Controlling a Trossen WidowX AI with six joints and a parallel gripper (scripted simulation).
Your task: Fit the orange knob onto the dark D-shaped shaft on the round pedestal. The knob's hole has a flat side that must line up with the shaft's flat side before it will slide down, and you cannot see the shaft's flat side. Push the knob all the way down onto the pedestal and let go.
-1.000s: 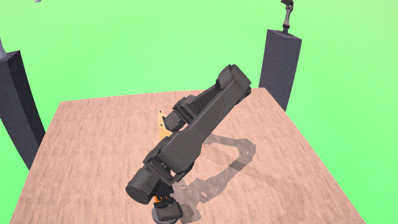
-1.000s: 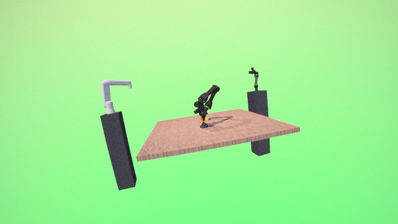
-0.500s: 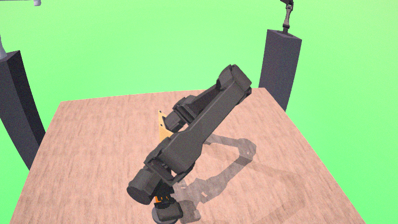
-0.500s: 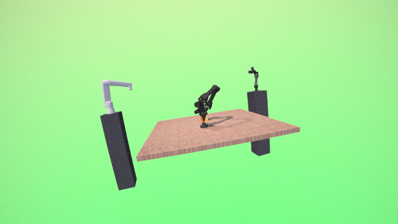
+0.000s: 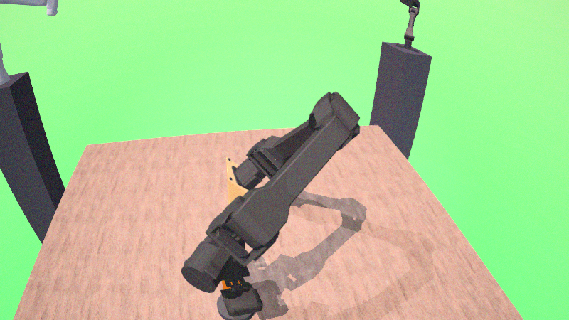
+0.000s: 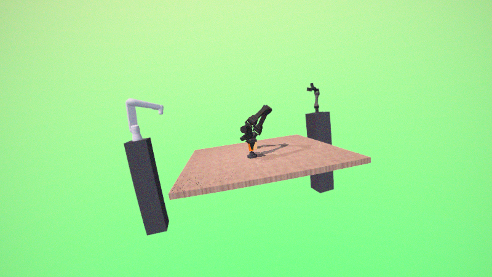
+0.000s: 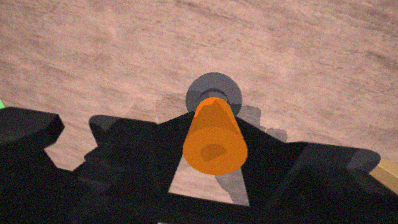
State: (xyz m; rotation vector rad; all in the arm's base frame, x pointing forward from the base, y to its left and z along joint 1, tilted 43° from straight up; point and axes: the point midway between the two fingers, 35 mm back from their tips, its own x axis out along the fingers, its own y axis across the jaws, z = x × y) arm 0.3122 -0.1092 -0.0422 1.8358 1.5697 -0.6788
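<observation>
Now: the orange knob 2 cm above my gripper tip. From my gripper tip the other things lie so: dark round pedestal (4 cm below).
</observation>
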